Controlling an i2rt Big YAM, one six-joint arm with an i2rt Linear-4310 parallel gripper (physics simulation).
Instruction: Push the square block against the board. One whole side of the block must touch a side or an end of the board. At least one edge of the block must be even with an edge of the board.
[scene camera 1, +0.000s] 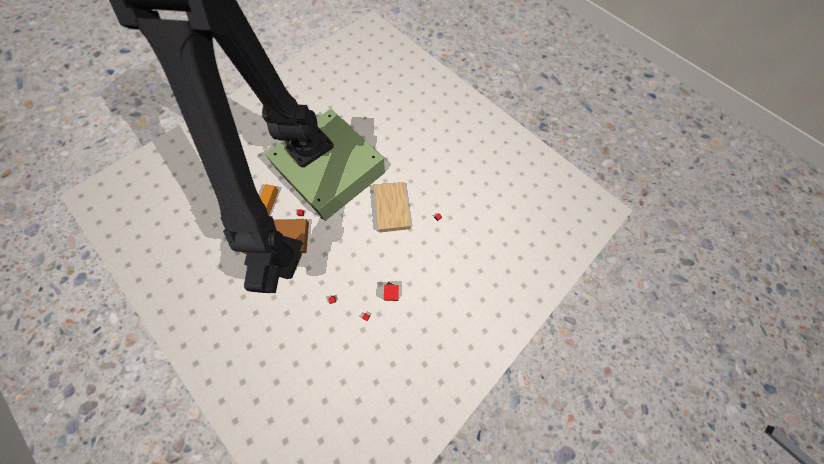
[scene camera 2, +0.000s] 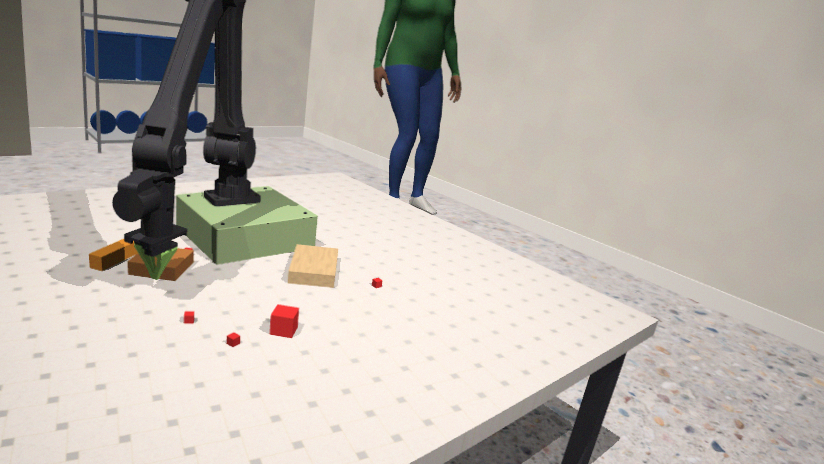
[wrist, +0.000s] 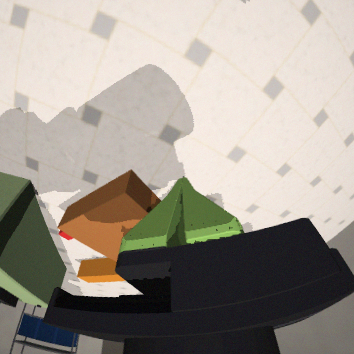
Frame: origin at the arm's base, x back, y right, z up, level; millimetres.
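Seen in the pictures: gripper, between the fingertips: (scene camera 1: 294, 264) (scene camera 2: 154, 278) (wrist: 183, 183); arm's base, origin of its link: (scene camera 1: 310, 148) (scene camera 2: 232, 199).
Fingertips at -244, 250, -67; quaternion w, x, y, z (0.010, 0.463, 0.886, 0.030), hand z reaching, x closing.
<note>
Pixels of each thing's top centre, then the offset from my fingertips to it, as dx, dy, dz.
- brown square block, centre of its top: (wrist: 121, 238) (scene camera 2: 161, 255) (scene camera 1: 287, 235) +83, -36, +10
- light wooden piece, centre of its top: (scene camera 2: 314, 259) (scene camera 1: 391, 204) -42, -332, +10
- larger red cube, centre of its top: (scene camera 2: 285, 311) (scene camera 1: 391, 292) -246, -156, +21
- small cube, centre of its top: (wrist: 66, 235) (scene camera 1: 299, 211) +130, -104, -3
The brown square block (scene camera 1: 296, 233) (scene camera 2: 172, 265) (wrist: 107, 220) lies flat on the table, partly behind the arm or fingers. The long orange board (scene camera 1: 269, 195) (scene camera 2: 107, 256) (wrist: 98, 271) lies beyond it, partly hidden. In the wrist view, a gap narrowing toward the fingers shows between block and board; whether they touch behind the fingers is hidden. My gripper (scene camera 2: 155, 275) (wrist: 183, 183) is shut and empty, pointing down, with its green fingertips low at the block's near side, across from the board. I cannot tell whether they touch the block. Scene camera 1 does not show the fingertips.
The green base (scene camera 1: 302, 178) (scene camera 2: 265, 242) (wrist: 35, 245) stands beside the block. A light wooden piece (scene camera 1: 392, 205) (scene camera 2: 314, 262) lies right of it. A larger red cube (scene camera 1: 391, 292) (scene camera 2: 284, 321) and several small ones lie about. One small cube (scene camera 1: 300, 212) (wrist: 65, 235) lies between block and base.
</note>
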